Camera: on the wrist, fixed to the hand. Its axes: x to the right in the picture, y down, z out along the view.
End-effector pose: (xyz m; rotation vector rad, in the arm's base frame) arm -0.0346 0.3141 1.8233 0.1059 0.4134 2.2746
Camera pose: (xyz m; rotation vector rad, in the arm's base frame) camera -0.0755 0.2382 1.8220 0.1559 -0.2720 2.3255
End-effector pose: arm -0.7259 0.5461 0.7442 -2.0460 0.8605 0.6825
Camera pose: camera -0.7967 0.4969 0.7451 -2.2850 0.6657 1.2499
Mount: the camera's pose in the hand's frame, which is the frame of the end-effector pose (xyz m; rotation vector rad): -0.0283 0.0759 -0.0295 -0.4804 -0.2493 0.0676
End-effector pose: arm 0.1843 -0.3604 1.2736 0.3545 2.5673 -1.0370
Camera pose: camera 0.2303 -0.2892 1.2579 0.1689 2.4518 -0.3862
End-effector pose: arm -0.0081 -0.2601 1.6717 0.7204 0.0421 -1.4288
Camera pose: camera 0.0669 -0.2234 1.6931 0.1465 0.1596 -1.3635
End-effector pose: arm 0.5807 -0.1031 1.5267 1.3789 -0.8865 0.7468
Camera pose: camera 0.5037 -0.0668 1.5402 1.0264 -1.2226 0.3775
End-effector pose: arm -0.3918 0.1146 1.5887 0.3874 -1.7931 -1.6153
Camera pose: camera -0.3354 0.1241 1.6532 -0.0984 -1.4961 -2.0401
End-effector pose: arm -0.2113 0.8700 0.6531 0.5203 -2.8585 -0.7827
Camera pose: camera -0.2008 0.9275 0.7164 -0.2723 2.7123 1.5482
